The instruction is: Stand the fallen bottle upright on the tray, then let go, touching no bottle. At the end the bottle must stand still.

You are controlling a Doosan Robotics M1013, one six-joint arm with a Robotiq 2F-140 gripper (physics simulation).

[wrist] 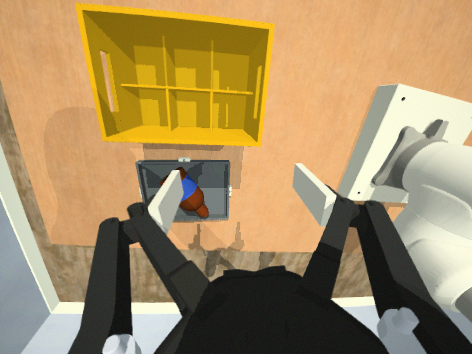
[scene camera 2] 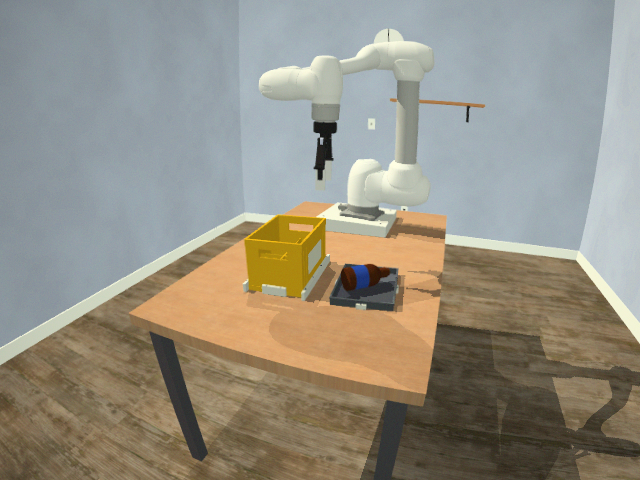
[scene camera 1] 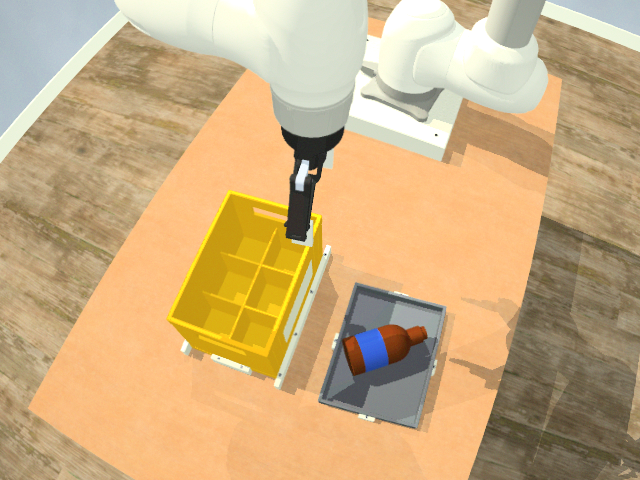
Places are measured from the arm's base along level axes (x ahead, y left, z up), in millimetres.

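Where they show: gripper, between the fingertips: [wrist: 238,178] [scene camera 2: 323,184] [scene camera 1: 313,202]; arm's base, origin of its link: [wrist: 407,161] [scene camera 2: 362,214] [scene camera 1: 405,89].
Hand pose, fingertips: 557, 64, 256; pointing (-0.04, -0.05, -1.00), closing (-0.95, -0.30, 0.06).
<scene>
Each offset is from my fingertips to the top centre of the thing, as dx, dy, dz. "*": to the spot under its first point.
A brown bottle @[+60, +187, -229] [scene camera 1: 397,343] [scene camera 2: 361,276] [wrist: 194,200] with a blue label lies on its side in the grey tray @[+70, +190, -282] [scene camera 1: 403,401] [scene camera 2: 346,301] [wrist: 215,175]. In scene camera 1 its neck points right, near the tray's right wall, and its base is by the left wall. My gripper [scene camera 1: 315,200] [scene camera 2: 324,178] [wrist: 238,178] is open and empty, pointing down high above the table, behind and to the left of the tray in scene camera 2. It is apart from the bottle. In the wrist view the left finger pad hides part of the bottle's base end.
A yellow crate @[+97, -83, -133] [scene camera 1: 258,360] [scene camera 2: 273,273] [wrist: 185,142] with empty compartments stands left of the tray in the scene views, with white strips @[* +122, +22, -278] [scene camera 1: 295,333] along its base. The robot's white base plate [scene camera 1: 398,135] [scene camera 2: 356,225] [wrist: 370,150] is at the back of the table.
</scene>
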